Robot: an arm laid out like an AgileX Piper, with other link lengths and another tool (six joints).
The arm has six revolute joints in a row. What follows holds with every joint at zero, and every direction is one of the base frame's. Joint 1 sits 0.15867 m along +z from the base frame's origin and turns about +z. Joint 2 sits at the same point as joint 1 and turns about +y. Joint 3 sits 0.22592 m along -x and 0.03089 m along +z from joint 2 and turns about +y. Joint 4 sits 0.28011 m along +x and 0.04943 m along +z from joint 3 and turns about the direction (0.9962, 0, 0.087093). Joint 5 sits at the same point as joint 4 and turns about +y. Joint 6 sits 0.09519 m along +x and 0.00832 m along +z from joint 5 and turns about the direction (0.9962, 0, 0.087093). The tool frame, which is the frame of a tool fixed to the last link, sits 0.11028 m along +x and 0.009 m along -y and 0.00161 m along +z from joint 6; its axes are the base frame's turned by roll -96.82, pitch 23.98 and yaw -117.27 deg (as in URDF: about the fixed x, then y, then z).
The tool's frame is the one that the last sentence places.
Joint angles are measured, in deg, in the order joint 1, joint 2, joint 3, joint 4, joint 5, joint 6. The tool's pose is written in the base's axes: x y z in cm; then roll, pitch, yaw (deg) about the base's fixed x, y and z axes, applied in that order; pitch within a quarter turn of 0, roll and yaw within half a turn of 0. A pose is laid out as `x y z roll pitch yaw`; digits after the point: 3 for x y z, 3 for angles.
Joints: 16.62, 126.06, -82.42, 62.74, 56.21, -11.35
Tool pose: 36.386 26.525 2.780 151.085 14.305 -122.623
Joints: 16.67, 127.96, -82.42, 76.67, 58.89, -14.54
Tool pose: 37.072 29.007 4.725 141.135 21.020 -130.744
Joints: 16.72, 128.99, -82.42, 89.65, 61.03, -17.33
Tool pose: 38.607 30.618 7.316 131.725 26.831 -140.322
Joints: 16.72, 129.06, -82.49, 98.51, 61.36, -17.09
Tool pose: 40.339 31.164 9.486 124.208 28.842 -149.542
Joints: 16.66, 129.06, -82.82, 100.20, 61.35, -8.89
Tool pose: 40.798 31.249 10.225 117.355 23.115 -155.462
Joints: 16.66, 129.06, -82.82, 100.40, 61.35, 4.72
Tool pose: 40.806 31.317 10.548 109.485 11.989 -160.690
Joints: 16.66, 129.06, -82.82, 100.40, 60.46, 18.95
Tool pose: 41.071 31.293 10.632 103.237 -0.351 -164.874
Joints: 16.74, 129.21, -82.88, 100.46, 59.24, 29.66
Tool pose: 41.435 31.274 10.478 99.317 -9.988 -167.676
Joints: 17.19, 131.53, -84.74, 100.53, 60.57, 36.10
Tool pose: 41.352 31.861 9.983 95.647 -15.967 -166.853
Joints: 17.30, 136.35, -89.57, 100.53, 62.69, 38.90
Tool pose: 41.912 32.461 9.036 92.964 -18.137 -164.953
